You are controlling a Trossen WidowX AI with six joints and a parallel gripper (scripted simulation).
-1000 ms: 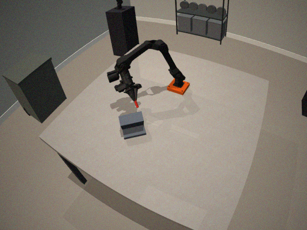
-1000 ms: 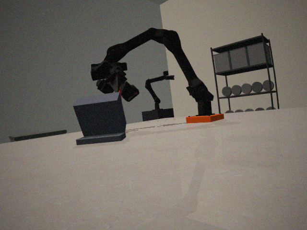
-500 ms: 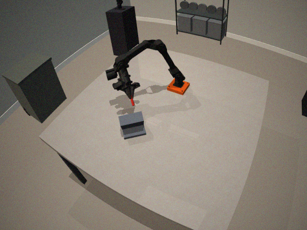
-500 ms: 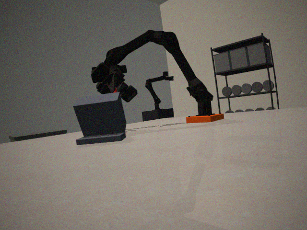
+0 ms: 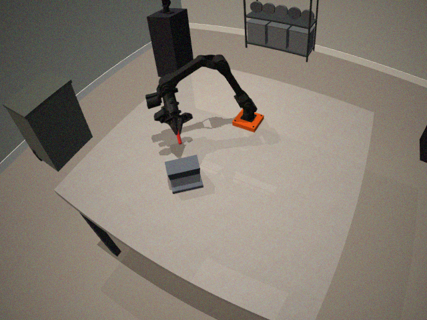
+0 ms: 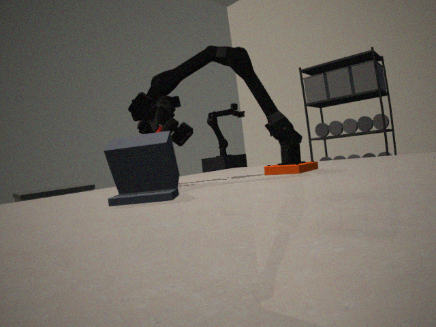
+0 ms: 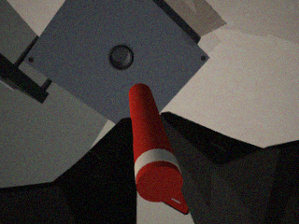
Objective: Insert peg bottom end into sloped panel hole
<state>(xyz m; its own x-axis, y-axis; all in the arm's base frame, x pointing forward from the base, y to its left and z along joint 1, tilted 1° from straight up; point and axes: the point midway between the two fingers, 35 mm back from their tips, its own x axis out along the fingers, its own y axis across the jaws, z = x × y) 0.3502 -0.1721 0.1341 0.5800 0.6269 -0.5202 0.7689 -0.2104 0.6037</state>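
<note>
The grey sloped panel is 10 cm ahead of my gripper tip, 8 cm to the left of it and 7 cm below it. The rest, counted from my gripper tip: round red peg (1 cm to the right, 1 cm behind, 1 cm above).
</note>
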